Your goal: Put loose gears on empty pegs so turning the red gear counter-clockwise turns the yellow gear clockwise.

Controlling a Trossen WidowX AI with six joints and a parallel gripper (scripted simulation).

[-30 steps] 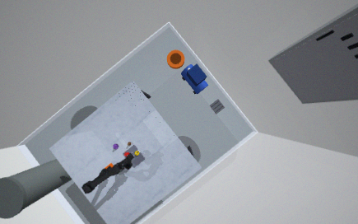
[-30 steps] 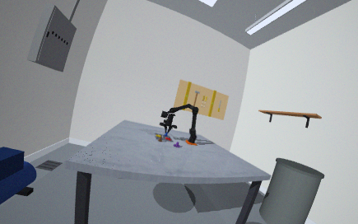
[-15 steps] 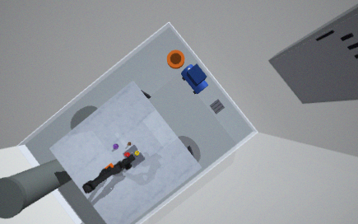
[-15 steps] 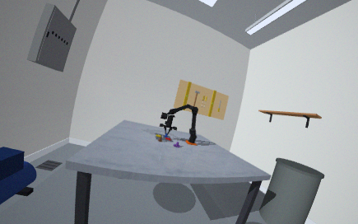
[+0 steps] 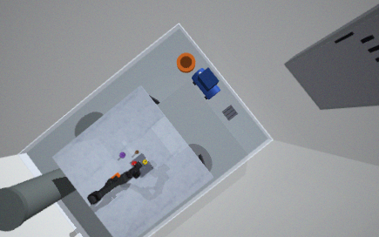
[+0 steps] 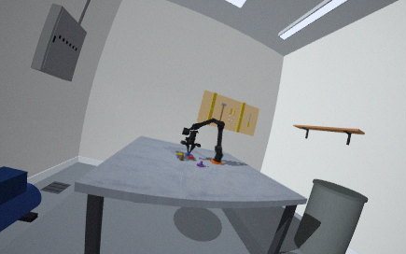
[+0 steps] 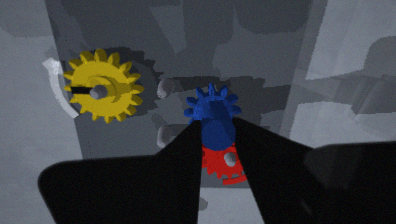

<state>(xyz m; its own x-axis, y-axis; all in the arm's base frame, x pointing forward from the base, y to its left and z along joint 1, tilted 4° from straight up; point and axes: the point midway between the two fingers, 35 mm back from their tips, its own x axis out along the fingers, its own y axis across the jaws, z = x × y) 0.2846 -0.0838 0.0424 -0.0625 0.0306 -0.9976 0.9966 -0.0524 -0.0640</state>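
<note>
Now: gripper tip 10 mm above the blue gear. From my gripper tip the other things lie so: white arrow 110 mm ahead, 40 mm below, 30 mm to the right; red gear 40 mm to the left, 30 mm below, 10 mm behind; yellow gear 80 mm ahead, 30 mm below, 20 mm to the right.
</note>
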